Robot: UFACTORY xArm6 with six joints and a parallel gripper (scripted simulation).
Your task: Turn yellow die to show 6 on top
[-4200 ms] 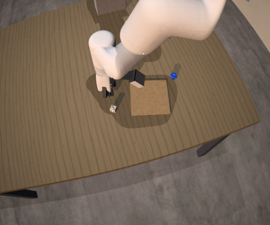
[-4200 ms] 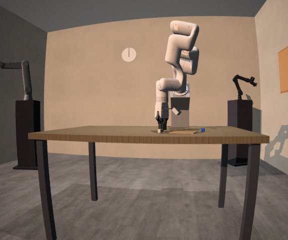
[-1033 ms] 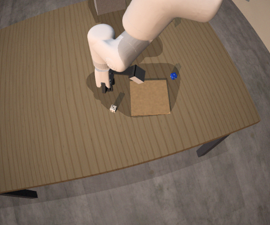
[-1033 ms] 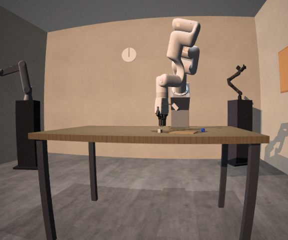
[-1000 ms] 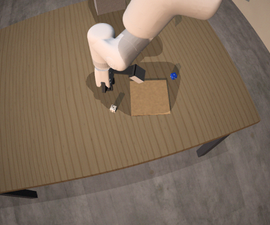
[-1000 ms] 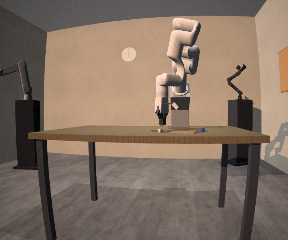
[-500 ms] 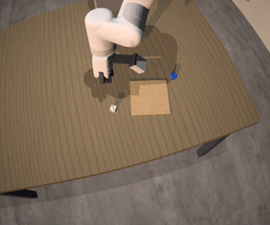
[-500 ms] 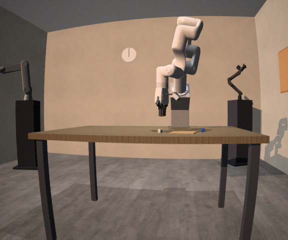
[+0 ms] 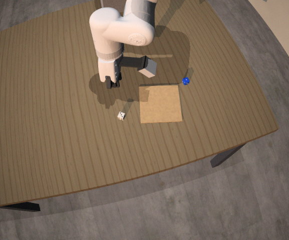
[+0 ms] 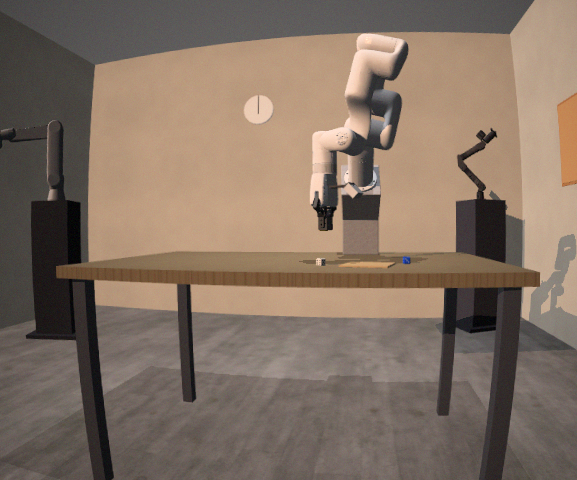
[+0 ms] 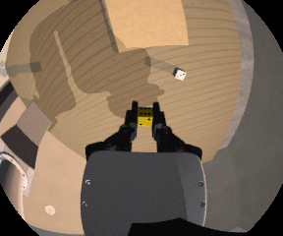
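Now: the tan mat 10 cm ahead of my hand, 10 cm to the left of it and 12 cm below it. From my hand the other things lie so: white die: 7 cm ahead, 3 cm to the right, 11 cm below; then yellow die: 1 cm below; then blue die: 9 cm ahead, 24 cm to the left, 11 cm below.
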